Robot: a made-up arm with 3 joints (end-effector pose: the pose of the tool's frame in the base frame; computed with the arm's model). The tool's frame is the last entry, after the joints. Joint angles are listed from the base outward.
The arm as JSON. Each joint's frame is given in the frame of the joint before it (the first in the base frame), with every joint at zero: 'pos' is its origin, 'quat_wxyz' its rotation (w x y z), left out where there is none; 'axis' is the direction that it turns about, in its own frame. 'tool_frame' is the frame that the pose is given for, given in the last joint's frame.
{
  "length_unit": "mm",
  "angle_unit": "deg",
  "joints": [
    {
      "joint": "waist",
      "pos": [
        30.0,
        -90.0,
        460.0
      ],
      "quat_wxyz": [
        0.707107,
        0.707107,
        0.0,
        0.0
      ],
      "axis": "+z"
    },
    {
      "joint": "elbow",
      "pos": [
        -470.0,
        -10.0,
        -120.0
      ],
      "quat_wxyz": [
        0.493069,
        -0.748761,
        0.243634,
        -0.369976
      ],
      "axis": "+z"
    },
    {
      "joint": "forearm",
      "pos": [
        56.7,
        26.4,
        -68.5
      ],
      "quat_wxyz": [
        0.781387,
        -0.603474,
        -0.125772,
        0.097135
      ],
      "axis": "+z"
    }
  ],
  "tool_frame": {
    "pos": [
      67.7,
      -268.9,
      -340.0
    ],
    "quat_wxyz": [
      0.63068,
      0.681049,
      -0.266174,
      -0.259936
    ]
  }
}
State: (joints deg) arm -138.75 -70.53 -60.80
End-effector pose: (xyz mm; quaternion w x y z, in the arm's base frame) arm 758.4 57.5 672.6 0.7111 -0.2478 0.4605 0.4700
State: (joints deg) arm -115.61 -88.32 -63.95
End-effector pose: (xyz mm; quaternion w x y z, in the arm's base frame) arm 580.8 179.9 978.8 0.7272 -0.3987 0.2170 0.5149
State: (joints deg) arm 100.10 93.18 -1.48
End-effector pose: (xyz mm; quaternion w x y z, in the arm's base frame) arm 332.8 176.4 329.9 0.5977 0.0529 -0.3643 0.7123
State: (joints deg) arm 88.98 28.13 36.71
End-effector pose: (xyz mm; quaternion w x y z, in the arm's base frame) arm 320.5 -157.6 286.5 0.9195 -0.0110 -0.3156 0.2341
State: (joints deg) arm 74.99 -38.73 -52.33
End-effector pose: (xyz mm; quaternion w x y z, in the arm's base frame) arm -426.6 -163.7 -19.8 0.4015 -0.1865 -0.8695 -0.2191
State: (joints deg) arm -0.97 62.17 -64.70
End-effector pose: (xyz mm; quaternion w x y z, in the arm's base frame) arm -238.9 -275.2 301.7 0.7938 0.5295 -0.2949 0.0511
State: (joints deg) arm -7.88 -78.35 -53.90
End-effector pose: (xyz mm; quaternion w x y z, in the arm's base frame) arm -590.6 92.9 874.0 0.6983 -0.5804 -0.4128 -0.0717
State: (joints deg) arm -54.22 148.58 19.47
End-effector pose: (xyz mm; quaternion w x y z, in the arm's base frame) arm -281.8 466.0 812.2 0.0310 0.8708 0.3705 0.3216
